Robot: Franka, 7 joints.
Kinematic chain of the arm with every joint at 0, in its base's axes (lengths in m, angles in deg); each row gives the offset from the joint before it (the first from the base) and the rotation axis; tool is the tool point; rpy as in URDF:
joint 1: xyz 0 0 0.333 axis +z
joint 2: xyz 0 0 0 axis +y
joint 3: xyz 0 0 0.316 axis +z
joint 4: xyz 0.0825 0 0 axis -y
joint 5: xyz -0.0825 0 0.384 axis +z
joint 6: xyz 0 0 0 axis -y
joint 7: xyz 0.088 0 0 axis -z
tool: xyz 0 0 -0.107 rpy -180 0 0
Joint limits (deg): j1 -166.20..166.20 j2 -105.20..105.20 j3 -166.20..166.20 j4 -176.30..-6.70 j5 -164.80..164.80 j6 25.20..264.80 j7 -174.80..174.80
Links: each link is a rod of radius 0.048 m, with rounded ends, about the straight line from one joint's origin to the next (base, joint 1, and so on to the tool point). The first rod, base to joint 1, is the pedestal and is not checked.
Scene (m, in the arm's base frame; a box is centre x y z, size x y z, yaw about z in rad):
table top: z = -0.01
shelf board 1: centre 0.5 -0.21 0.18 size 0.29 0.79 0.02 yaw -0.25
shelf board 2: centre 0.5 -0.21 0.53 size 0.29 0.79 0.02 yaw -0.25
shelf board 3: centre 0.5 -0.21 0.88 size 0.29 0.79 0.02 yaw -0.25
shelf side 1: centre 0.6 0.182 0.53 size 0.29 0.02 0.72 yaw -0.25
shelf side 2: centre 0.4 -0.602 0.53 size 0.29 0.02 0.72 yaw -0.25
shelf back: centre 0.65 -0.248 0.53 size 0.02 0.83 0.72 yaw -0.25
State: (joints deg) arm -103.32 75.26 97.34 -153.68 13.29 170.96 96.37
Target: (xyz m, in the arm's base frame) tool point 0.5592 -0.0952 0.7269
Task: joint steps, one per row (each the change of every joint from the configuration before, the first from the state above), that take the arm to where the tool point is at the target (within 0.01 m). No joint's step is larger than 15 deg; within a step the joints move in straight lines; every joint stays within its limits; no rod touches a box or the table.
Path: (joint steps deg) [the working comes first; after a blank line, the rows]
Joints at the target: -84.60 58.79 116.60 -105.91 9.35 173.72 96.37
Straight joint move there: touches shelf board 2.

1: -10.59 3.46 1.06 -7.54 -0.24 -12.90 0.00
2: -10.58 3.46 1.05 -7.54 -0.23 -12.91 0.00
3: -10.59 3.46 1.06 -7.54 -0.24 -12.90 0.00
4: 8.29 1.84 12.35 6.33 -1.79 8.91 0.00
5: 8.30 1.84 12.35 6.32 -1.79 8.90 0.00
6: 8.29 1.84 12.35 6.33 -1.79 8.91 0.00
7: 8.29 1.83 12.36 6.33 -1.78 8.91 0.00
8: 4.33 -8.55 -8.33 11.27 0.98 1.46 0.00
9: 4.33 -8.55 -8.33 11.27 0.98 1.46 0.00
10: 4.32 -8.55 -8.33 11.27 0.98 1.46 0.00
11: 4.33 -8.55 -8.33 11.27 0.98 1.46 0.00

